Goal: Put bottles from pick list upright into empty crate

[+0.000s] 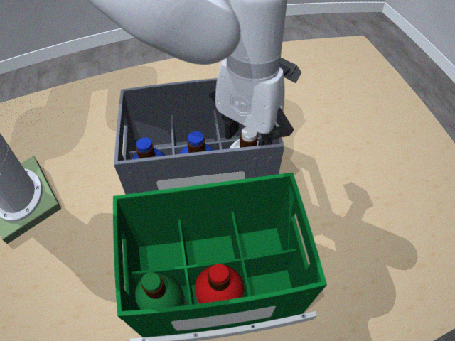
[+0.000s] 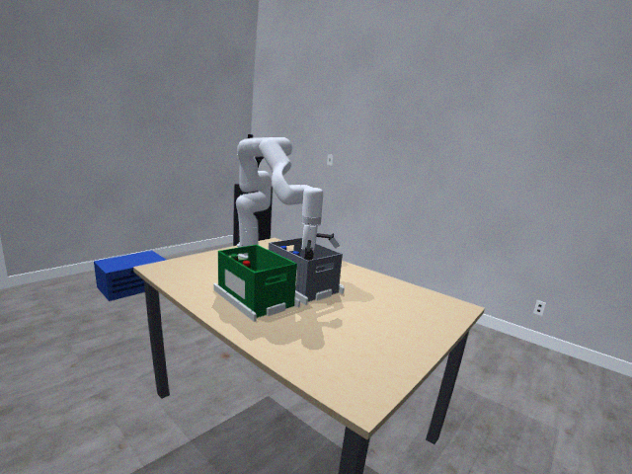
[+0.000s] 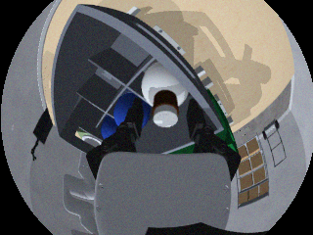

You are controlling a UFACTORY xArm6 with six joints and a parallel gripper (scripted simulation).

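Right now the white-label bottle is 7 cm below my hand. Also, from my hand: pick list 4 cm behind, 20 cm to the left, 15 cm below; green crate 12 cm behind, 18 cm to the right, 7 cm below; grey crate 8 cm behind, 6 cm to the left, 7 cm below.
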